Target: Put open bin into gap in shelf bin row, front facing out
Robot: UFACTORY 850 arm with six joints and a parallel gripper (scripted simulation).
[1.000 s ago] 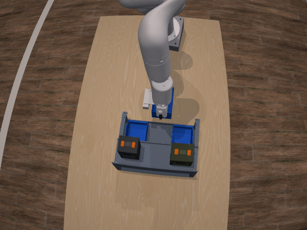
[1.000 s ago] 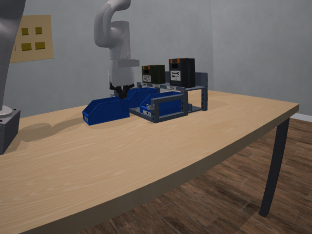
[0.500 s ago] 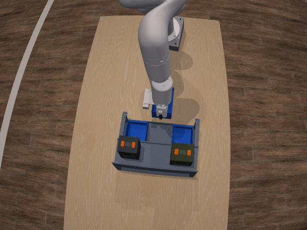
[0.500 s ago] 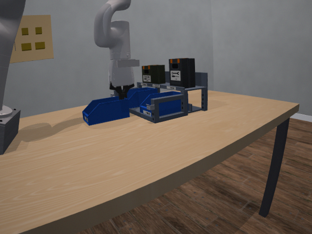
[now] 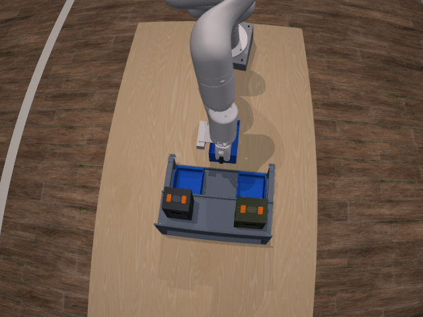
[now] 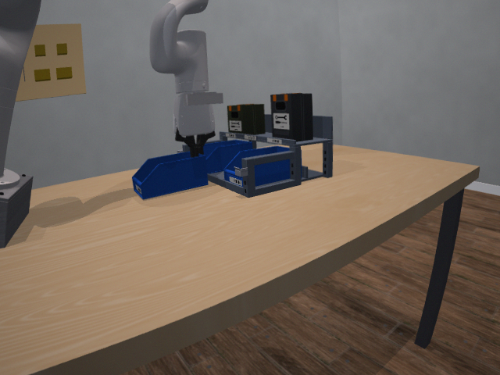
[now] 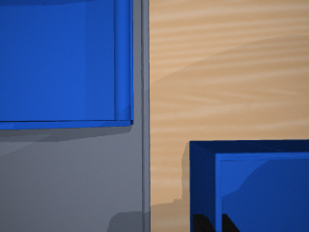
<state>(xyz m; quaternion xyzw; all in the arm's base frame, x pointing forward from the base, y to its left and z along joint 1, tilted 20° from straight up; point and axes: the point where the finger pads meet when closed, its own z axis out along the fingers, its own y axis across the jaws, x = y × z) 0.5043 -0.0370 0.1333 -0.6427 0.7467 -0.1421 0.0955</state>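
My hand is 15 cm short of the grey shelf, 3 cm to the left of it and 1 cm above it. Round my hand: dark green tool case (24 cm ahead, 7 cm to the left, 7 cm above); then black tool case (20 cm ahead, 15 cm to the right, 8 cm above).
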